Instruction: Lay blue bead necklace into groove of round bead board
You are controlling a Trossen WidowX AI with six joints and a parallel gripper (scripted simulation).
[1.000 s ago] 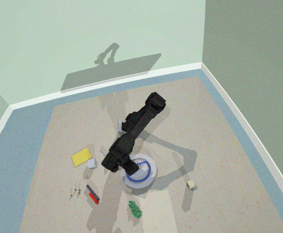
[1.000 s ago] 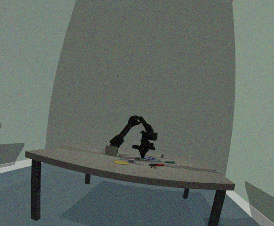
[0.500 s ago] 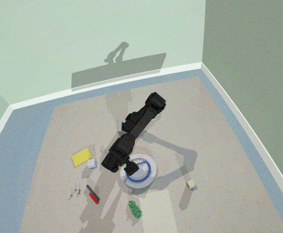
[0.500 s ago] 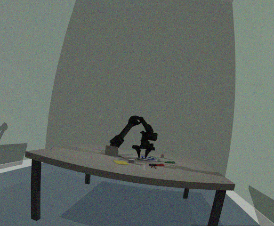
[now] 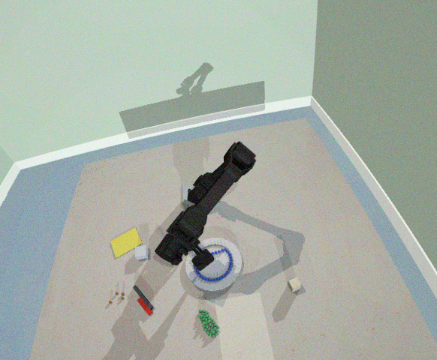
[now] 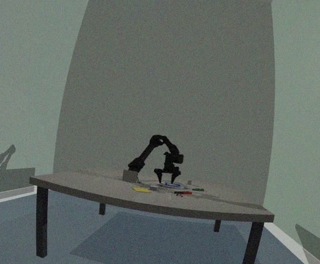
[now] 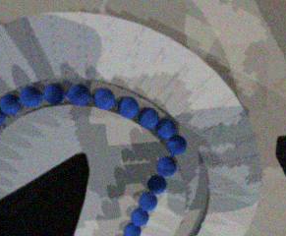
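Right now the round bead board is 6 cm to the left of my gripper tip, 3 cm ahead of it and 1 cm below it. The rest, counted from my gripper tip: white cube: 22 cm to the right, 4 cm behind, 1 cm below; grey tool: 19 cm to the right, 15 cm ahead, 2 cm below; stick: 14 cm to the right, 10 cm behind, 2 cm below.
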